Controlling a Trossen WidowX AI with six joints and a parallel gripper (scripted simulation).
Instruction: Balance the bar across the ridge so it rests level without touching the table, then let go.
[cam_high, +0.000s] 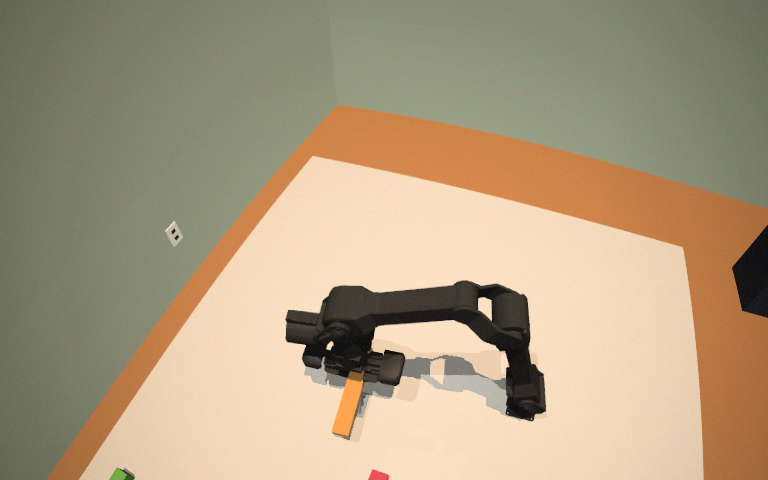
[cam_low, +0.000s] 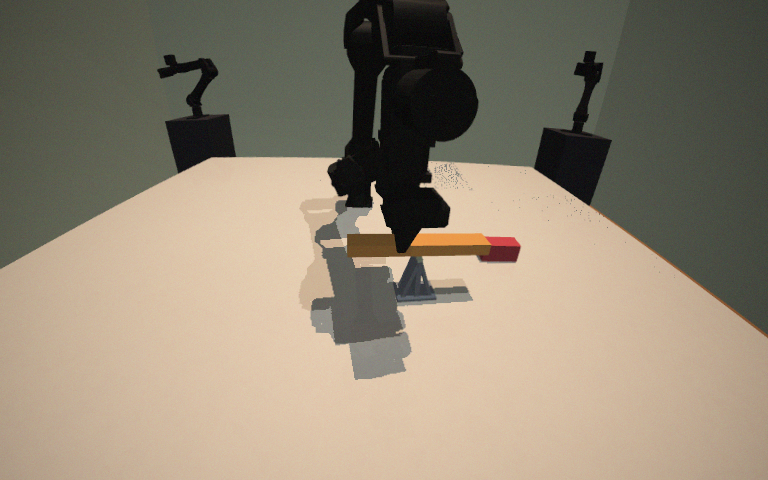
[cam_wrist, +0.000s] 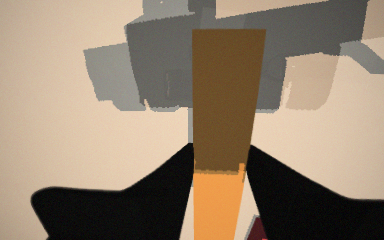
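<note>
Now: gripper tip 3 cm to the right of the orange bar. From my gripper tip the other things lie so: red block: 11 cm behind, 19 cm to the left, 7 cm below; green block: 39 cm ahead, 42 cm to the left, 7 cm below.
</note>
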